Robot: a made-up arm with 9 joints.
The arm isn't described. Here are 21 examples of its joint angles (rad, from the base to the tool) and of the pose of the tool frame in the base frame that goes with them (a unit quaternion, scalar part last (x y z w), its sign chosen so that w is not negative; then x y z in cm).
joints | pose
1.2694 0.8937 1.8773 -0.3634 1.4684 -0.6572 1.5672 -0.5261 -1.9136 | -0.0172 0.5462 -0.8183 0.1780 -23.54 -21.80 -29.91
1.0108 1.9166 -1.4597 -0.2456 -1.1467 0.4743 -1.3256 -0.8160 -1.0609 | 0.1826 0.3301 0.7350 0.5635 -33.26 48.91 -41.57
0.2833 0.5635 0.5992 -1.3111 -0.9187 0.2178 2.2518 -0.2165 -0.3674 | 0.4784 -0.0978 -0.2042 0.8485 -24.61 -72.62 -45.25
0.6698 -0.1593 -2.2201 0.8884 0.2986 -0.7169 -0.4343 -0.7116 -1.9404 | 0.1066 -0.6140 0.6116 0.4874 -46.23 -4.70 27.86
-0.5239 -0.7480 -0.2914 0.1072 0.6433 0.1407 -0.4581 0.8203 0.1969 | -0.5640 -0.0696 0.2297 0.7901 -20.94 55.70 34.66
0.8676 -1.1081 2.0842 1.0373 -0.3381 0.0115 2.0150 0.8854 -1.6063 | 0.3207 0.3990 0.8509 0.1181 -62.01 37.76 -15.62
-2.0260 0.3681 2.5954 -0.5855 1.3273 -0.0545 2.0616 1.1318 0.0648 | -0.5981 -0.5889 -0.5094 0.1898 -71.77 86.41 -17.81
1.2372 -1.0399 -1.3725 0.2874 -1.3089 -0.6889 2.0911 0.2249 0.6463 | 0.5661 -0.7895 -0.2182 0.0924 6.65 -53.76 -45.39
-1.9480 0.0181 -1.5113 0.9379 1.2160 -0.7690 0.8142 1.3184 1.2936 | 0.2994 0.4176 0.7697 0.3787 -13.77 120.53 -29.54
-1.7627 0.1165 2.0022 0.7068 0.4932 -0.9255 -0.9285 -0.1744 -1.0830 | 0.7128 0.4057 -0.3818 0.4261 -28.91 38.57 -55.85
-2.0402 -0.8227 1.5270 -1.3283 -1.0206 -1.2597 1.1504 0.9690 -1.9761 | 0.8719 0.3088 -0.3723 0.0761 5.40 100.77 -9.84
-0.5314 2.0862 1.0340 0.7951 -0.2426 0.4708 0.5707 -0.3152 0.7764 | 0.4239 -0.1422 -0.0205 0.8943 -10.00 -22.66 -25.60
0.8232 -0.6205 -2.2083 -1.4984 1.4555 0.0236 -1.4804 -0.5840 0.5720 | 0.0515 -0.3815 -0.8429 0.3760 -68.10 -46.41 23.71
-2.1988 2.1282 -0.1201 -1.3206 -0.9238 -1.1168 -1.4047 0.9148 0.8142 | 0.8257 -0.1158 -0.0036 0.5520 70.47 28.21 -64.81
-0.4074 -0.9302 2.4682 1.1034 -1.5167 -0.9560 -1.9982 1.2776 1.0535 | 0.8223 -0.1302 0.1272 0.5391 20.80 37.84 -11.92
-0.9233 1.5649 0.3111 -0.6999 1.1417 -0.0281 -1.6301 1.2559 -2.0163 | 0.2080 -0.3676 0.1158 0.8990 -16.57 -4.05 -34.36
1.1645 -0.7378 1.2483 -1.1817 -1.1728 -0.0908 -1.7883 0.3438 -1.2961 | 0.4725 0.1478 -0.6174 0.6112 -33.42 -64.23 -16.98
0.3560 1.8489 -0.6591 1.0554 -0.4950 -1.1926 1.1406 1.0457 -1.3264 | 0.6561 0.6778 -0.3184 0.0933 -65.96 26.46 -34.78
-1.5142 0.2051 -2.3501 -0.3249 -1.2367 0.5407 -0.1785 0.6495 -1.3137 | 0.2118 -0.0669 0.9257 0.3062 -47.79 54.23 -2.17
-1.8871 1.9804 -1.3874 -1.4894 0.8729 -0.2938 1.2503 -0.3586 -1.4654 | 0.1332 -0.8102 0.1687 0.5454 -16.68 27.60 -24.29
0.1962 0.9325 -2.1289 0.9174 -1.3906 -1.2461 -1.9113 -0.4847 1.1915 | -0.3362 -0.8180 0.2909 0.3651 -55.46 20.82 5.17
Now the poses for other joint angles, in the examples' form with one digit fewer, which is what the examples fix.
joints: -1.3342 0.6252 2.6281 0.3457 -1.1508 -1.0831 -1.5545 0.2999 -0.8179
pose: 0.382 -0.198 0.756 0.494 -29.3 50.4 35.7
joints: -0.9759 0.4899 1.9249 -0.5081 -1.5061 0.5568 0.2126 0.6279 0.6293
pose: -0.107 -0.282 0.655 0.693 -58.1 51.0 37.5
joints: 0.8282 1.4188 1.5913 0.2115 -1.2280 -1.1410 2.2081 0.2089 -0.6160
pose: 0.003 0.730 0.107 0.675 -3.0 -58.8 -65.9
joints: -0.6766 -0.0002 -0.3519 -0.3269 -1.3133 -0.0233 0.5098 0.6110 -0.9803
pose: -0.679 0.102 -0.439 0.580 -48.1 12.4 8.0
